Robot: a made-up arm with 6 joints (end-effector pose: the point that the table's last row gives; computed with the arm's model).
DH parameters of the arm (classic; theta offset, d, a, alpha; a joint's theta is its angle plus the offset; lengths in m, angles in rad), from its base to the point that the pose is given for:
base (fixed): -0.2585 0 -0.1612 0
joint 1: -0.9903 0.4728 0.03 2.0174
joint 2: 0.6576 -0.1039 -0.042 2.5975
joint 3: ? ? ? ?
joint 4: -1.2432 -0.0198 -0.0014 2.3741
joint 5: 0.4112 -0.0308 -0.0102 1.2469
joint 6: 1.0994 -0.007 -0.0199 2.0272
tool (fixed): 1.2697 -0.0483 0 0
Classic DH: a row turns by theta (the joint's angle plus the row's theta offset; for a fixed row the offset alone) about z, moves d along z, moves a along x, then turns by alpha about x.
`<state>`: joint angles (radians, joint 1 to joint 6).
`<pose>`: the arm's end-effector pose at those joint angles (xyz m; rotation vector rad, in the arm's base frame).
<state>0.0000 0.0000 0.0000 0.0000 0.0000 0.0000</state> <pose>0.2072 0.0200 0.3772 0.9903 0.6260 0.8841</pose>
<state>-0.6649 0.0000 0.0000 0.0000 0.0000 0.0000</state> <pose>0.1168 -0.1994 0.3772 1.1026 0.2596 0.2944</pose>
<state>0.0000 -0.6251 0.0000 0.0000 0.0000 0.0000</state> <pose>0.1651 0.1701 0.3614 1.5003 0.7006 1.2477</pose>
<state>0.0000 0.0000 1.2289 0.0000 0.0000 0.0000</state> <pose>0.2072 0.1687 0.4011 2.0691 0.0022 1.2827</pose>
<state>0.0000 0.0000 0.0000 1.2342 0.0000 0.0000</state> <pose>0.2242 -0.0127 0.3119 0.4893 -0.1398 1.8845</pose>
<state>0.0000 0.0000 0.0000 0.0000 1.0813 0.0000</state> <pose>0.2488 0.0619 0.3924 1.3012 0.3046 -0.1873</pose>
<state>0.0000 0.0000 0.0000 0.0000 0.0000 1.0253</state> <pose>0.2273 0.0200 0.4194 1.4264 1.4784 0.3132</pose>
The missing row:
joint 3: -1.516 0.3297 -0.1543 -1.3027
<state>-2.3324 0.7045 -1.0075 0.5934 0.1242 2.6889</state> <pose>-0.5169 -0.1442 0.6339 -1.2498 0.6151 1.4653</pose>
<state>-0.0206 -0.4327 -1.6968 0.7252 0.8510 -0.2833</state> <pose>0.2268 -0.0105 0.4894 -0.1686 0.4138 0.8842</pose>
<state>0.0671 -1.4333 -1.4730 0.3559 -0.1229 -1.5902</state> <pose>0.2177 0.2325 0.4079 0.2273 -1.0892 2.4056</pose>
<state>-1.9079 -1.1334 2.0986 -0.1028 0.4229 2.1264</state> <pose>-0.0062 -0.3737 0.5930 -0.5386 -0.6082 -2.6990</pose>
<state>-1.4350 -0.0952 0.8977 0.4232 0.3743 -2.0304</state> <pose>0.0468 -0.3629 0.3561 -0.8035 -1.5774 -0.6551</pose>
